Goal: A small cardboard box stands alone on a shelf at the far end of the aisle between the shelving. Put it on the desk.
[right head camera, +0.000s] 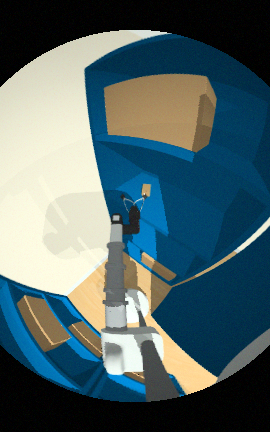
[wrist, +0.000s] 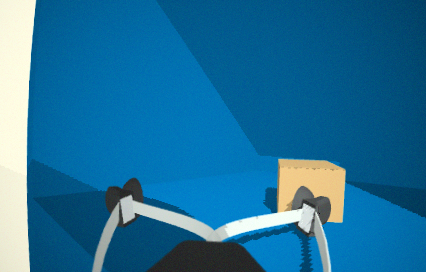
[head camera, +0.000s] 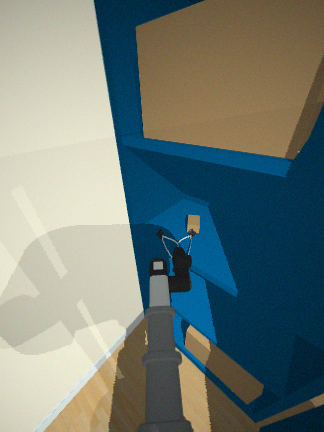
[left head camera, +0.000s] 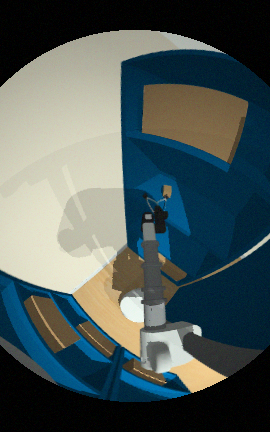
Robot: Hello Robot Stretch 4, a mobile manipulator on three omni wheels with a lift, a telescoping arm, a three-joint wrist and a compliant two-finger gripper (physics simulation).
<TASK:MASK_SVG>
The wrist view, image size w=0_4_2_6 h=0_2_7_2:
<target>gripper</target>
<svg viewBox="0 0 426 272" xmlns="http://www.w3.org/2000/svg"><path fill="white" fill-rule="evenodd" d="M106 191L105 203L111 216L104 227L95 254L92 272L101 272L105 253L116 226L125 228L136 221L140 215L181 227L206 239L206 241L186 240L180 242L146 272L266 272L245 247L234 242L222 242L222 240L243 232L292 222L307 237L316 237L323 272L331 272L327 240L322 225L330 217L331 202L325 196L315 198L311 190L306 186L300 186L297 189L291 211L234 221L216 230L191 217L143 204L143 191L137 178L128 180L123 188L110 186Z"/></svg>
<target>small cardboard box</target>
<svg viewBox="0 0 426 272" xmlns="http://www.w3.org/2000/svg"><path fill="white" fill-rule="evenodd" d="M278 159L277 212L291 211L297 189L300 186L306 186L311 190L315 198L325 196L330 199L331 213L327 222L342 223L346 169L328 161Z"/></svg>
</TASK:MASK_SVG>
